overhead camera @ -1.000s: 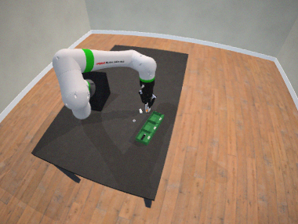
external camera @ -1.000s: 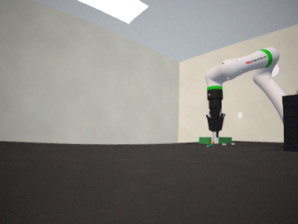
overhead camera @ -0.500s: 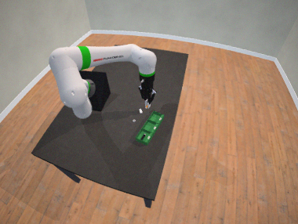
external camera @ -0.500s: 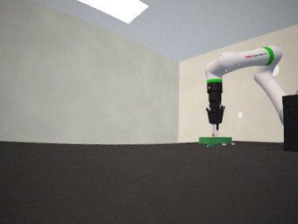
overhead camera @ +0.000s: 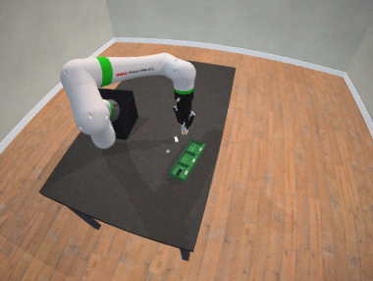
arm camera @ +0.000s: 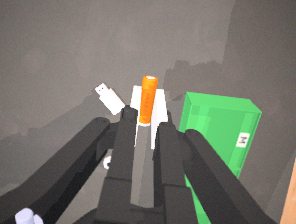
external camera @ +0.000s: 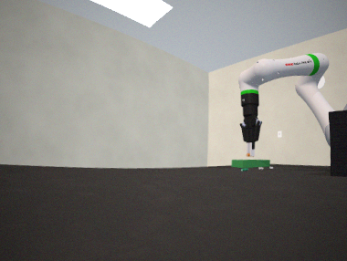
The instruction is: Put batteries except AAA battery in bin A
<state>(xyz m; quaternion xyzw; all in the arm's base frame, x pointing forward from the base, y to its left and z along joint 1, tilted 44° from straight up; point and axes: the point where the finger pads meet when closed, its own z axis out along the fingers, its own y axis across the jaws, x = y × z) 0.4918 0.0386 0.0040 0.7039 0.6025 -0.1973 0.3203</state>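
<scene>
The black battery is 23 cm to the right of my hand, 8 cm below it and 5 cm ahead of it. Round my hand: white battery: 9 cm below, 5 cm behind, 2 cm to the right; orange battery: 3 cm below; white nut: 12 cm to the right, 9 cm below, 6 cm behind.
</scene>
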